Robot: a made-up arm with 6 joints.
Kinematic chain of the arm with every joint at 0, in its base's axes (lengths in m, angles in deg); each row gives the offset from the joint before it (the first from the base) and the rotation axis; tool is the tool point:
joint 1: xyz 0 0 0.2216 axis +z
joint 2: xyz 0 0 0 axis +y
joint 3: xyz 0 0 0.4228 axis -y
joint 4: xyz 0 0 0 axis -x
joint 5: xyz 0.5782 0 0 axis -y
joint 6: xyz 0 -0.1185 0 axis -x
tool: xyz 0 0 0
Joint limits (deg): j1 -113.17..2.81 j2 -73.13..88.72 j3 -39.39..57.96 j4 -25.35..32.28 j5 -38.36..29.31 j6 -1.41..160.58
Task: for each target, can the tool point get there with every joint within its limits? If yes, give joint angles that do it. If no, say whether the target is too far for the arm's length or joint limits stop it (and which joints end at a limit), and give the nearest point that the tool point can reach.
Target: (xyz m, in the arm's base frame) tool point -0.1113 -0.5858 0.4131
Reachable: yes | joints -90.00 7.18 -20.01 20.12 -28.68 37.79
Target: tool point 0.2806 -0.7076 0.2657
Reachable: yes | joints -60.09 36.84 1.89 22.38 -3.46 106.49
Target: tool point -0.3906 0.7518 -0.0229
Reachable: no: joint limits stop it (at a limit: joint 2, joint 3, joint 4) | nearest point -0.3865 0.7439 0.7385 | short by 0.761 m
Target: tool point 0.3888 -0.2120 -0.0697
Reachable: yes | joints -13.63 49.00 -27.13 -15.06 15.44 144.56
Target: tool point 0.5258 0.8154 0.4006
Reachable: no: joint limits stop it (at a limit: joint 1, joint 2, joint 3, joint 4) | nearest point 0.2354 0.8046 0.7385 | short by 0.446 m
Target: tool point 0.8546 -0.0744 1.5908
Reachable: no: too far | nearest point 0.5210 -0.0747 1.0540 | short by 0.632 m
